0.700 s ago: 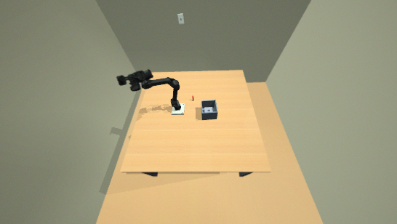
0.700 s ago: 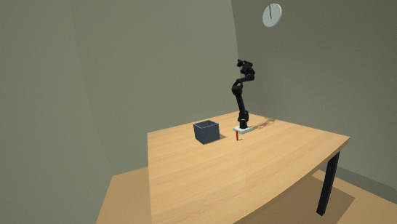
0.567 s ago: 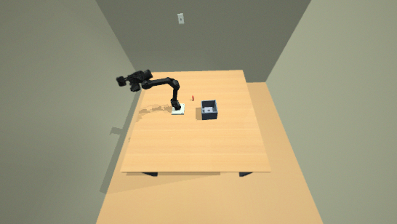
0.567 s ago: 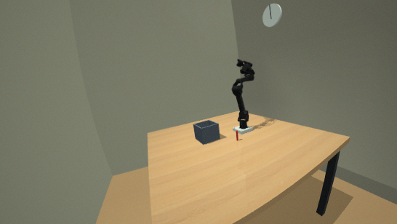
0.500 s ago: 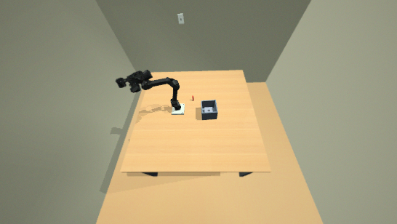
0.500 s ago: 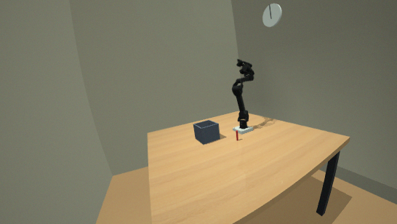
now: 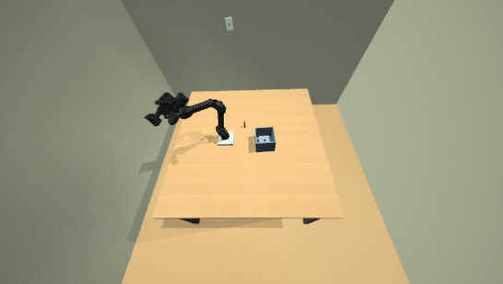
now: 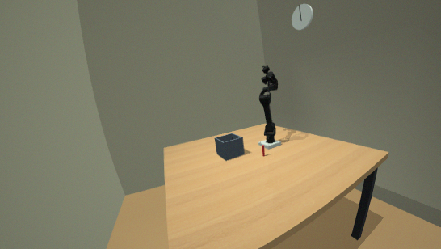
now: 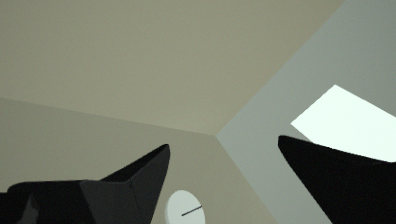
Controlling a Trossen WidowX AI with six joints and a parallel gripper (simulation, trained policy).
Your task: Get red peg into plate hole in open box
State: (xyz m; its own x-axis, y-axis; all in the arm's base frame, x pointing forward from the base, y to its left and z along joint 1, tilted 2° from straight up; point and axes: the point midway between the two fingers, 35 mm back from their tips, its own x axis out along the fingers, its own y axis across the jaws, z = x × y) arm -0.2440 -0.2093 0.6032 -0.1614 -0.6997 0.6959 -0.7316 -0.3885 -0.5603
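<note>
My gripper tip is now 61 cm above the red peg, 43 cm short of it and 36 cm to the right of it. Also, from my gripper tip: pale plate (60 cm below, 59 cm ahead, 16 cm to the left).
</note>
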